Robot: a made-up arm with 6 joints.
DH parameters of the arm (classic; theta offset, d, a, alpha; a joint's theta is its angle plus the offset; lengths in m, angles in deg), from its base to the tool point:
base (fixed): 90 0.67 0.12 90
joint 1: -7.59 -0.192 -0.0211 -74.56
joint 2: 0 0.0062 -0.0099 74.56
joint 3: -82.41 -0.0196 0 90
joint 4: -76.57 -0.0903 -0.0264 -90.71
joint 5: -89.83 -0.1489 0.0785 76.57
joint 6: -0.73 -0.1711 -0.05 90
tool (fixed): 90 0.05 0 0
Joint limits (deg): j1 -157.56..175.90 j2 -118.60..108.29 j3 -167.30..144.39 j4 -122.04..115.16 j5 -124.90..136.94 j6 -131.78..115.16
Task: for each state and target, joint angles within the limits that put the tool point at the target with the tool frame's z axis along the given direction. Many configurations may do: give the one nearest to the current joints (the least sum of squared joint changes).
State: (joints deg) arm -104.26 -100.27 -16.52 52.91 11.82 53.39
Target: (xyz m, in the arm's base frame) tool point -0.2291 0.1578 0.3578 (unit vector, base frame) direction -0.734 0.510 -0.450
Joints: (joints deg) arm -96.15 -52.89 1.85 23.13 50.42 21.01
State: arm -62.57 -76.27 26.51 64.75 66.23 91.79
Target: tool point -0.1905 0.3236 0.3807 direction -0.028 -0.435 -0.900
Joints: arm -63.29 -56.41 34.07 71.34 103.42 53.06
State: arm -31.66 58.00 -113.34 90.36 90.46 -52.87
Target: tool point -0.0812 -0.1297 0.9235 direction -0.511 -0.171 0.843
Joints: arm -54.73 60.19 -159.64 103.65 86.31 -8.49
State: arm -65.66 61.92 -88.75 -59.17 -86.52 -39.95
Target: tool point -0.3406 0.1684 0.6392 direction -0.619 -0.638 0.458
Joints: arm -75.40 79.28 -130.02 -28.65 -78.16 -68.61
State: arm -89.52 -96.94 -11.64 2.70 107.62 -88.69
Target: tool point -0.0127 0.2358 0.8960 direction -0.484 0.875 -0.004
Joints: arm -86.99 -118.40 -20.54 -22.76 136.07 -56.14
